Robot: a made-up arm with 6 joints. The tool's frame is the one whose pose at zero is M. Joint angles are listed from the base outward.
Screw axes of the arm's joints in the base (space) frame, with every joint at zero. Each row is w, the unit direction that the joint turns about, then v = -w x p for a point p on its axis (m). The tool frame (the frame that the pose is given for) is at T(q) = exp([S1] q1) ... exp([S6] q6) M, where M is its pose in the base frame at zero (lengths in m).
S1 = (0, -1, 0, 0.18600, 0.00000, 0.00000)
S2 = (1, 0, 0, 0.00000, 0.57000, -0.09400)
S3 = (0, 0, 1, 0.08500, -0.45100, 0.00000)
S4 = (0, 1, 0, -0.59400, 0.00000, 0.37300)
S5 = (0, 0, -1, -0.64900, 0.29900, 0.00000)
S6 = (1, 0, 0, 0.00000, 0.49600, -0.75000)
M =
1 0 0 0.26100
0 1 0 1.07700
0 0 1 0.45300
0 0 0 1
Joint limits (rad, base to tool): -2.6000..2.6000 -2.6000..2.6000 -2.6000..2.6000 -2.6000..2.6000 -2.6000..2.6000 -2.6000..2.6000
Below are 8 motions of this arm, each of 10 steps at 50 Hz.
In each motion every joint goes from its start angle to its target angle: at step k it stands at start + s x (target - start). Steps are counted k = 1, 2, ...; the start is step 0. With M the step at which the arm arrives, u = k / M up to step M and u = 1 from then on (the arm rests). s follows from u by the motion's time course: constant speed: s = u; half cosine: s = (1 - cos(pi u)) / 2; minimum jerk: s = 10 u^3 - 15 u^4 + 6 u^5.
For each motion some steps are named. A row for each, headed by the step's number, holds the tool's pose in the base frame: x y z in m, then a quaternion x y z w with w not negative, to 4 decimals.
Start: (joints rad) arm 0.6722 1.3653 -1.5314 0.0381 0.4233 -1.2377
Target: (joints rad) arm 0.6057 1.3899 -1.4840 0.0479 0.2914 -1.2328
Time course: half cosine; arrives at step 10
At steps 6, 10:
6: 0.6557 0.5174 1.2805 0.1122 0.5475 -0.1617 0.8133
10: 0.6644 0.5194 1.2835 0.1137 0.5329 -0.1528 0.8245

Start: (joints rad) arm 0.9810 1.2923 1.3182 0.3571 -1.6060 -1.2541
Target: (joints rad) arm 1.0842 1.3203 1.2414 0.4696 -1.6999 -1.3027
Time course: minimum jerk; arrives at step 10
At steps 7, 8, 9, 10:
7: -0.1205 0.2763 0.0515 0.1947 0.8062 -0.4255 0.3622
8: -0.1238 0.2749 0.0510 0.1949 0.8031 -0.4270 0.3670
9: -0.1253 0.2743 0.0507 0.1950 0.8017 -0.4277 0.3693
10: -0.1256 0.2741 0.0507 0.1950 0.8014 -0.4279 0.3697

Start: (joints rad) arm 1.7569 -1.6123 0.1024 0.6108 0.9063 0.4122
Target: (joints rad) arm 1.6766 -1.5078 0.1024 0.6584 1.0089 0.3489
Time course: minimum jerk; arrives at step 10
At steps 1, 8, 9, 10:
1: 0.3648 -0.0548 0.7341 -0.0688 -0.6071 -0.7427 0.2740
8: 0.3896 -0.0149 0.7125 -0.0593 -0.5739 -0.7641 0.2884
9: 0.3908 -0.0128 0.7112 -0.0589 -0.5720 -0.7653 0.2892
10: 0.3910 -0.0125 0.7110 -0.0589 -0.5717 -0.7655 0.2893

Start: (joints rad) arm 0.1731 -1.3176 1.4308 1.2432 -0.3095 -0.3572
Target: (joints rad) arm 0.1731 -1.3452 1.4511 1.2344 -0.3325 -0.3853
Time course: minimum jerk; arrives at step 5
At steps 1, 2, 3, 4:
1: -0.6301 0.1823 0.7705 -0.6220 0.7117 0.2713 0.1817
2: -0.6284 0.1827 0.7784 -0.6204 0.7131 0.2749 0.1759
3: -0.6259 0.1835 0.7894 -0.6181 0.7152 0.2799 0.1679
4: -0.6240 0.1841 0.7972 -0.6163 0.7166 0.2834 0.1622

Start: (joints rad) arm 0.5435 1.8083 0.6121 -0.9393 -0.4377 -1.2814
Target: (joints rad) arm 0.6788 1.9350 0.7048 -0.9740 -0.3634 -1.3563
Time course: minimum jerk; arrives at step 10
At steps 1, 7, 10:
1: -0.4075 0.2969 1.2226 0.3489 -0.6388 -0.3590 0.5843
7: -0.5366 0.2101 1.1510 0.4256 -0.6286 -0.3676 0.5372
10: -0.5598 0.1935 1.1338 0.4408 -0.6257 -0.3678 0.5282

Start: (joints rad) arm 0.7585 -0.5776 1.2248 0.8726 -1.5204 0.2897
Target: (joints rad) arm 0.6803 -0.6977 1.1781 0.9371 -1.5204 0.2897
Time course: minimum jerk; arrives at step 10
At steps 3, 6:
3: -0.7170 0.1235 0.6494 -0.1919 0.6404 0.5894 0.4536
6: -0.6913 0.1799 0.6699 -0.1666 0.6710 0.5567 0.4606

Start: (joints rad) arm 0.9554 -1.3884 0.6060 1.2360 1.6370 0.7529
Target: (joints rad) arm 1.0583 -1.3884 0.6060 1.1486 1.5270 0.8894
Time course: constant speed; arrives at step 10
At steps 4, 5, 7, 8, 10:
4: 0.2810 -0.0051 0.2619 -0.4123 -0.4668 -0.6870 0.3744
5: 0.2844 0.0019 0.2633 -0.4035 -0.4734 -0.6841 0.3810
7: 0.2908 0.0161 0.2664 -0.3858 -0.4865 -0.6777 0.3939
8: 0.2937 0.0233 0.2681 -0.3769 -0.4931 -0.6743 0.4001
10: 0.2988 0.0380 0.2717 -0.3590 -0.5063 -0.6670 0.4122

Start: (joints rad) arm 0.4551 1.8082 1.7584 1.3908 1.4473 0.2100
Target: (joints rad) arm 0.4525 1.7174 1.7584 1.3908 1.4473 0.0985
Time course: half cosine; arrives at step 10
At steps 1, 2, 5, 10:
1: -0.2680 0.4667 0.3335 0.2755 -0.3106 0.1338 0.8999
2: -0.2655 0.4671 0.3296 0.2689 -0.3110 0.1322 0.9019
5: -0.2512 0.4677 0.3067 0.2310 -0.3133 0.1228 0.9129
10: -0.2331 0.4656 0.2781 0.1836 -0.3157 0.1112 0.9243

